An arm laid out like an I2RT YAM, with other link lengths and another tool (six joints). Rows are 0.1 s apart.
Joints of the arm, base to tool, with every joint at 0 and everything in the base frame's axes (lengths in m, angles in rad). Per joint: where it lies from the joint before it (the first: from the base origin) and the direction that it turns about. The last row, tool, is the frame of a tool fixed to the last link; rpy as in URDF.
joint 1: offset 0 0 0.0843 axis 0 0 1
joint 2: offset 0.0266 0.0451 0.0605 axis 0 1 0
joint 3: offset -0.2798 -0.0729 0 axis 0 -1 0
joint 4: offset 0.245 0.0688 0.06 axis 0 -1 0
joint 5: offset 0.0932 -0.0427 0.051 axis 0 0 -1
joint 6: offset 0.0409 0 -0.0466 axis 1 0 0
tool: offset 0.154 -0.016 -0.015 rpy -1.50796 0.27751 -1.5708
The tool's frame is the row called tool.
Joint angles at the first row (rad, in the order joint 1, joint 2, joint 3, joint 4, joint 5, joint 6):
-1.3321, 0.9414, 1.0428, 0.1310, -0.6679, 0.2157
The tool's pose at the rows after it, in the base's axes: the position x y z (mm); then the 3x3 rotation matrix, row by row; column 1 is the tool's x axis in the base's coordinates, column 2 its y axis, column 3 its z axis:
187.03, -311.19, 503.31; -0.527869, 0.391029, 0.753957; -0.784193, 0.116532, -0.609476; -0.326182, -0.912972, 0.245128
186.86, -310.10, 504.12; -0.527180, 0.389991, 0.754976; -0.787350, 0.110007, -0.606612; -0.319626, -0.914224, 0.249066
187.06, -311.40, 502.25; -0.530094, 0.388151, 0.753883; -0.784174, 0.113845, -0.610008; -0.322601, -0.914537, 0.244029
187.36, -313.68, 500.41; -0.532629, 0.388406, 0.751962; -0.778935, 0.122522, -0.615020; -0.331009, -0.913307, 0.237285
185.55, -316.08, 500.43; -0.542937, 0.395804, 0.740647; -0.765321, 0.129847, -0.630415; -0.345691, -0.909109, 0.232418
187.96, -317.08, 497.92; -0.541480, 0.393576, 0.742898; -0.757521, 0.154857, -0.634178; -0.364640, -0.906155, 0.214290
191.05, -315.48, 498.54; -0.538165, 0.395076, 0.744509; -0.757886, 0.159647, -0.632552; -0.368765, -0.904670, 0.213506
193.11, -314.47, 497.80; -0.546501, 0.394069, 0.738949; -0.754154, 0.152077, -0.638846; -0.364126, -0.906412, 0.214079
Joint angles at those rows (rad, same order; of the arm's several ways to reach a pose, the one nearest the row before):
-1.3305, 0.9288, 1.0418, 0.1261, -0.6582, 0.2090
-1.3314, 0.9258, 1.0386, 0.1319, -0.6610, 0.2062
-1.3298, 0.9280, 1.0385, 0.1268, -0.6569, 0.2036
-1.3281, 0.9338, 1.0421, 0.1193, -0.6516, 0.2053
-1.3257, 0.9353, 1.0510, 0.1028, -0.6317, 0.2116
-1.3167, 0.9429, 1.0679, 0.0698, -0.6248, 0.2155
-1.3013, 0.9424, 1.0722, 0.0624, -0.6123, 0.2165
-1.2808, 0.9367, 1.0679, 0.0577, -0.5834, 0.2050

